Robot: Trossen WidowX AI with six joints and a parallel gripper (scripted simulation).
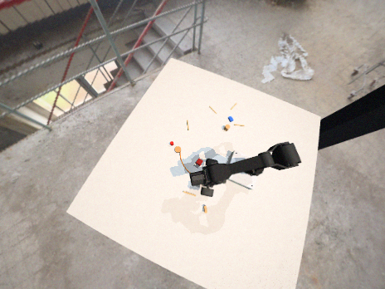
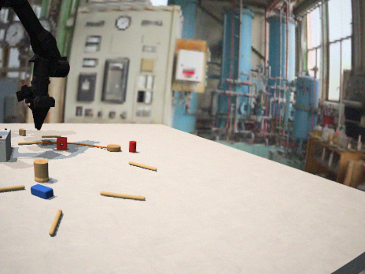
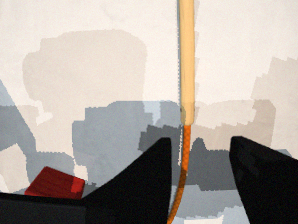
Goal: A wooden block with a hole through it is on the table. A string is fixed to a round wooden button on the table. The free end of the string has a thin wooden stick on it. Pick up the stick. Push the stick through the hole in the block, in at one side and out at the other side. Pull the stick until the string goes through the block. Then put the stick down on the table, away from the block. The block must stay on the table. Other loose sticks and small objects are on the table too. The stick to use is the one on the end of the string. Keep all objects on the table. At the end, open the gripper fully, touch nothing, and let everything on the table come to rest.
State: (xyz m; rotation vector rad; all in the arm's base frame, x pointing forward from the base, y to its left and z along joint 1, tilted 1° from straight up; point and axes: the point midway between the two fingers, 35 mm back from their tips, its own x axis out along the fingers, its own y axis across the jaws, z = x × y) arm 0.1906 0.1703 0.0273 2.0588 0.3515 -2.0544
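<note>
The stick is 2 cm behind my gripper tip, 1 cm to the right of it and 4 cm below it. Also, from my gripper tip: round wooden button: 24 cm ahead, 7 cm to the right, 4 cm below; then wooden block: 7 cm behind, 15 cm to the left, 3 cm below; then red block: 8 cm ahead, 7 cm to the right, 3 cm below.
</note>
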